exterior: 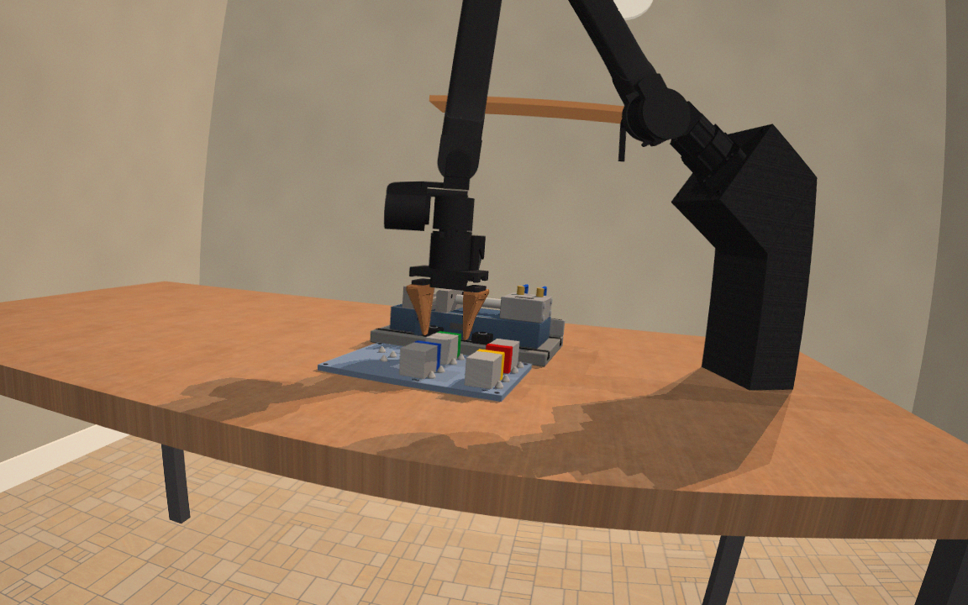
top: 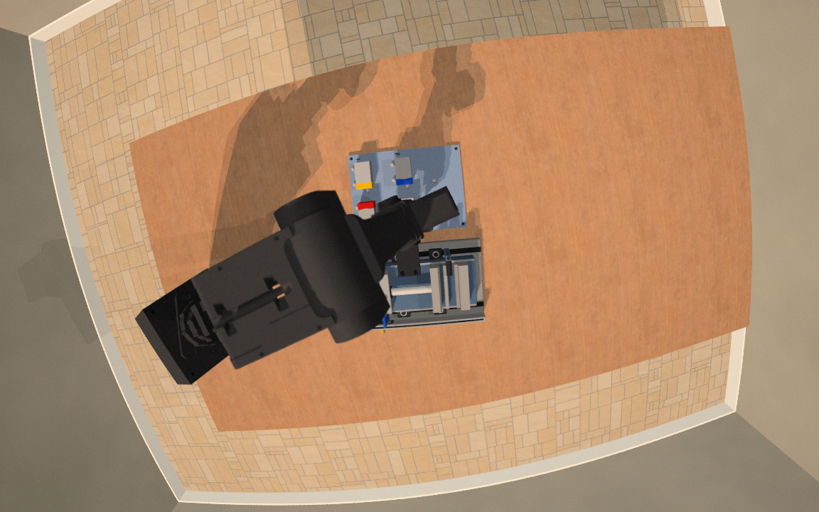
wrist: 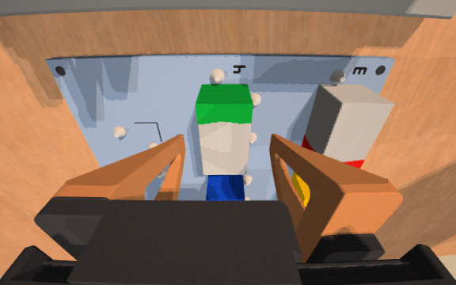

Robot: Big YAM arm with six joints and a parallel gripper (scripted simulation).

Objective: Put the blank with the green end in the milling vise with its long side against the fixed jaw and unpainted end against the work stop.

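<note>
Right now the green-ended blank is 20 mm below my hand. From my hand the other things lie so: blue-ended blank (90 mm to the left, 30 mm behind, 20 mm below); then red-ended blank (80 mm behind, 30 mm to the right, 20 mm below); then blue pin plate (50 mm below, 40 mm to the left, 10 mm behind).
</note>
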